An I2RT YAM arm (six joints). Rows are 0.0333 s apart.
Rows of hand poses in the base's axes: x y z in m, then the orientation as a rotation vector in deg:
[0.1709 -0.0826 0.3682 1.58 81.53 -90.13]
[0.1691 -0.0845 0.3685 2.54 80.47 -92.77]
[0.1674 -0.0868 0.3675 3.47 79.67 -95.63]
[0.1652 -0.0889 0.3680 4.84 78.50 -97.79]
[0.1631 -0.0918 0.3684 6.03 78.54 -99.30]
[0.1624 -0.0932 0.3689 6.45 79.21 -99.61]
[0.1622 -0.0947 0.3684 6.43 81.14 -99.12]
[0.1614 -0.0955 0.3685 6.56 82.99 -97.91]
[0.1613 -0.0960 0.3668 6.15 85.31 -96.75]
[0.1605 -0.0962 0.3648 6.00 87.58 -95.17]
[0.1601 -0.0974 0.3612 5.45 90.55 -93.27]
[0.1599 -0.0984 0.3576 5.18 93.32 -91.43]
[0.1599 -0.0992 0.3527 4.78 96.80 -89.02]
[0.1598 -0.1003 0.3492 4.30 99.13 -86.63]
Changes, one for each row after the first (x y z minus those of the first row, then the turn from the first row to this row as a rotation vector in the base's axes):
[-0.0018 -0.0019 0.0003 -1.43 -0.39 -2.10]
[-0.0035 -0.0042 -0.0007 -2.83 -0.48 -4.43]
[-0.0057 -0.0063 -0.0002 -3.91 -1.25 -6.38]
[-0.0078 -0.0092 0.0002 -4.11 -1.31 -8.10]
[-0.0085 -0.0106 0.0007 -3.73 -0.98 -8.71]
[-0.0087 -0.0121 0.0002 -2.48 0.14 -8.85]
[-0.0095 -0.0129 0.0003 -0.89 0.90 -8.53]
[-0.0096 -0.0134 -0.0014 0.70 2.27 -8.13]
[-0.0104 -0.0136 -0.0034 2.56 3.36 -7.57]
[-0.0108 -0.0148 -0.0070 4.78 5.05 -6.83]
[-0.0110 -0.0158 -0.0106 6.96 6.52 -6.25]
[-0.0110 -0.0166 -0.0155 9.71 8.41 -5.49]
[-0.0111 -0.0177 -0.0190 11.84 9.59 -4.37]

